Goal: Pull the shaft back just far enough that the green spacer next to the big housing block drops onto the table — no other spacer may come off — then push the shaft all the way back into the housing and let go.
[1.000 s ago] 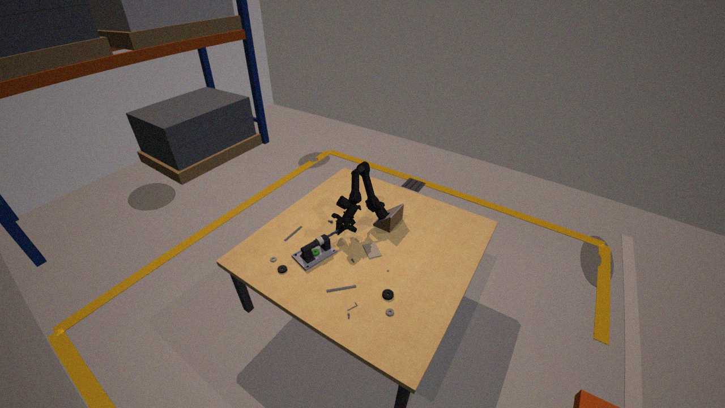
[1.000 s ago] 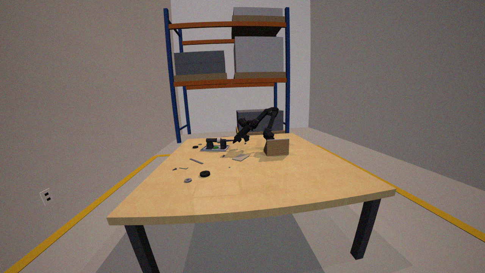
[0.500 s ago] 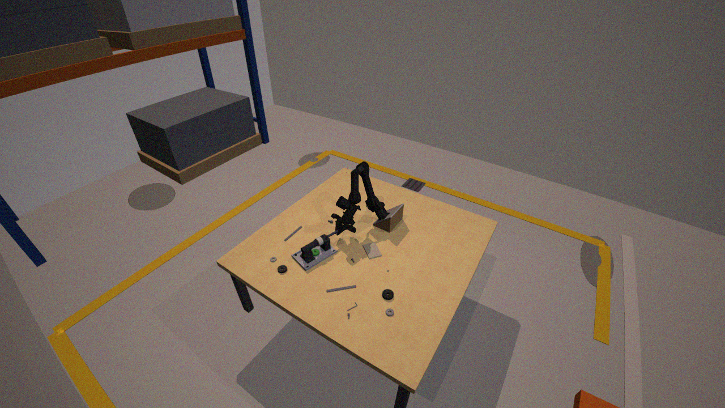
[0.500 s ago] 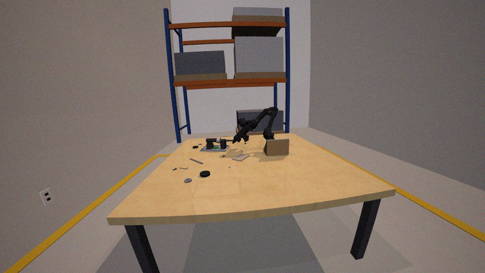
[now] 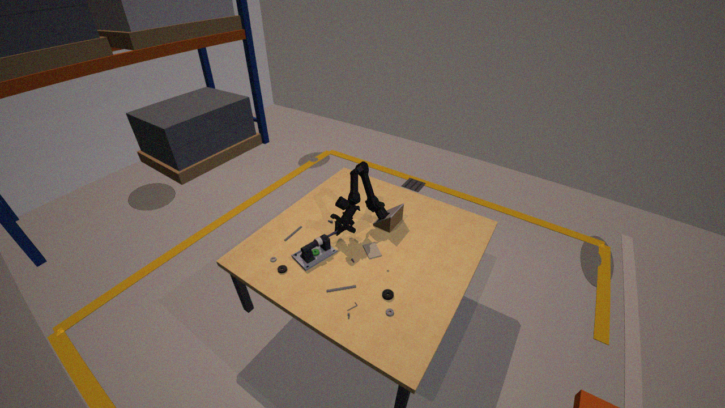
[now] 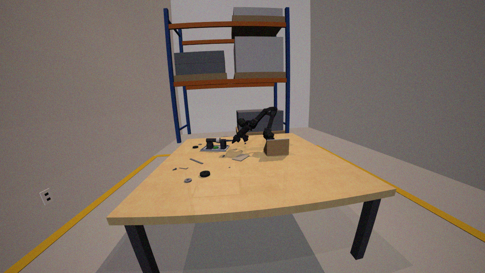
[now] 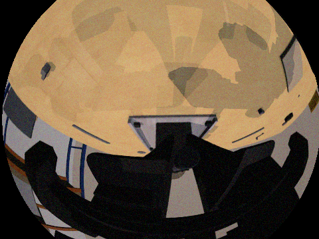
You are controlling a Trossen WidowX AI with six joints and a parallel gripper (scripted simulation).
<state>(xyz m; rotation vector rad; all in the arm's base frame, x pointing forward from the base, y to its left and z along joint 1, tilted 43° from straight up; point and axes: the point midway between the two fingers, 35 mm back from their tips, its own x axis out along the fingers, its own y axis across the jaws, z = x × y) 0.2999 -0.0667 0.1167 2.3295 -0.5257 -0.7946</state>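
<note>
My gripper tip is now 5 cm short of the shaft, 2 cm below it and 1 cm to the left of it. The rest, counted from my gripper tip: grey plate: 22 cm to the left, 8 cm behind, 5 cm below; then black disc: 48 cm to the left, 14 cm ahead, 5 cm below; then hex key: 39 cm to the left, 30 cm ahead, 5 cm below.
</note>
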